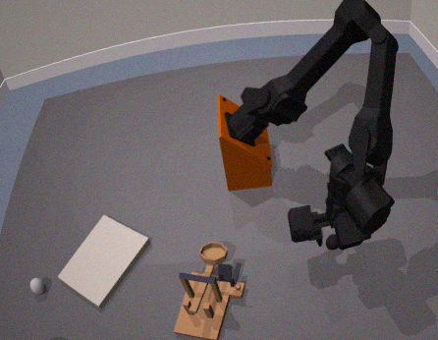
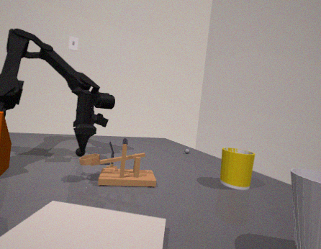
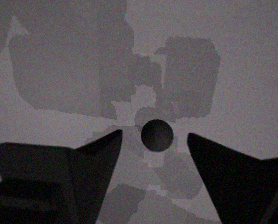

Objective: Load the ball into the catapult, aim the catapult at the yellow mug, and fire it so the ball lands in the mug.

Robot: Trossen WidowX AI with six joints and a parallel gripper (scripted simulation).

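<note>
The black ball is 1 cm below my gripper tip. Also, from my gripper tip: wooden catapult 23 cm to the right, 4 cm ahead, 3 cm above; flat white sheet 47 cm to the right, 6 cm behind, 1 cm below; small grey ball 49 cm ahead, 2 cm to the right, 1 cm below.
</note>
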